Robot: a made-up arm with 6 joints.
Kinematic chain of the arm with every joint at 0, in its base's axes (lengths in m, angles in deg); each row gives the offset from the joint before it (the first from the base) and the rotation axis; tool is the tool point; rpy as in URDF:
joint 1: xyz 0 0 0.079 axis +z
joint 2: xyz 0 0 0 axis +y
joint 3: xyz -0.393 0 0.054 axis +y
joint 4: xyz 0.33 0 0.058 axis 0.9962 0 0.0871
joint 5: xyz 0 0 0 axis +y
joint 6: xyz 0.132 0 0.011 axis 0.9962 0 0.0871
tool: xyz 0 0 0 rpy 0 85 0
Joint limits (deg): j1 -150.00..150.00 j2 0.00..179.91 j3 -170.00..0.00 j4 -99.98..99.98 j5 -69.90..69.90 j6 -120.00..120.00
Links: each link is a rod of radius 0.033 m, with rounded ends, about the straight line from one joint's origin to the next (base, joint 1, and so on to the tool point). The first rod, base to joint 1, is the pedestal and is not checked.
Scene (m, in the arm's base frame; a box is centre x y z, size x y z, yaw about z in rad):
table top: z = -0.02
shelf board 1: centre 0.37 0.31 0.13 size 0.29 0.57 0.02 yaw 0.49
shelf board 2: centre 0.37 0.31 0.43 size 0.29 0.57 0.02 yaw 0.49
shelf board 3: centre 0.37 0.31 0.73 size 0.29 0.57 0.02 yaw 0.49
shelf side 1: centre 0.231 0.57 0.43 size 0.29 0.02 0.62 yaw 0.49
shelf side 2: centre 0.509 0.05 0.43 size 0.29 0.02 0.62 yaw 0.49
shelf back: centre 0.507 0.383 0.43 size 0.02 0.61 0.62 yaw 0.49
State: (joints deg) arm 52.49 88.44 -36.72 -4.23 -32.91 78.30
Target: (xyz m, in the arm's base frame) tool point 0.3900 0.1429 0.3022
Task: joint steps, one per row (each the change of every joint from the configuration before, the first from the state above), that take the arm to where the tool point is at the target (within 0.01 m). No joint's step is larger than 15 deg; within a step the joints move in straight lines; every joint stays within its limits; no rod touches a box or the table.
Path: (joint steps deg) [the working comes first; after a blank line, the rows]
Joints at the target: 20.41 81.42 -40.77 1.56 -34.81 78.30
Straight joint move there: clear.

1: -10.69 -2.34 -1.35 1.93 -0.63 0.00
2: -10.70 -2.34 -1.35 1.93 -0.64 0.00
3: -10.69 -2.34 -1.35 1.93 -0.63 0.00

